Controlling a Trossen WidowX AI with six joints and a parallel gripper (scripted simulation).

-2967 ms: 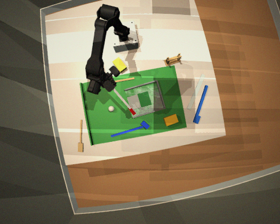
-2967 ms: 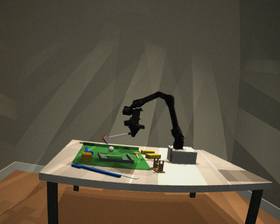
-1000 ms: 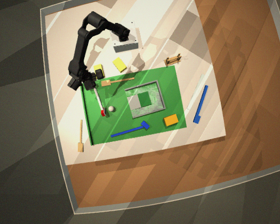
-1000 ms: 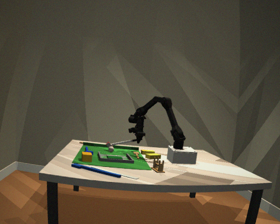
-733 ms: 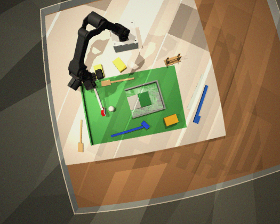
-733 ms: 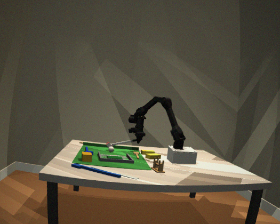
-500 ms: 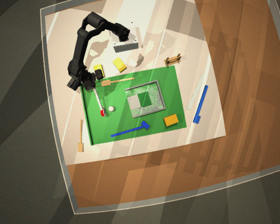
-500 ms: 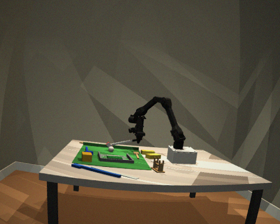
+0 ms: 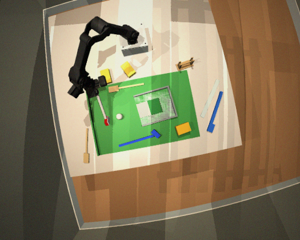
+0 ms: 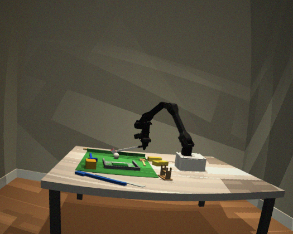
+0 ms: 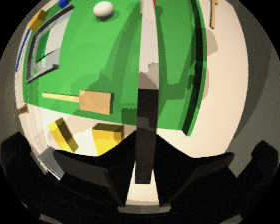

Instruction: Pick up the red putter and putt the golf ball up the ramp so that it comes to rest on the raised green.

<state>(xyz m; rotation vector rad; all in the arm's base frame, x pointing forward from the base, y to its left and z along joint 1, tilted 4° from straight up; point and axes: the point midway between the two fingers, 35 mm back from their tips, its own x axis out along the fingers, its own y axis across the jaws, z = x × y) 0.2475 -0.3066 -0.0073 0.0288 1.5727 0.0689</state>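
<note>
Right now my gripper tip is 120 mm short of the red putter and 10 mm to the right of it. From my gripper tip the other things lie so: white golf ball (220 mm ahead, 90 mm to the left, 50 mm below); wooden rack (20 mm behind, 620 mm to the left, 40 mm below); orange block (400 mm ahead, 490 mm to the left, 50 mm below).
</note>
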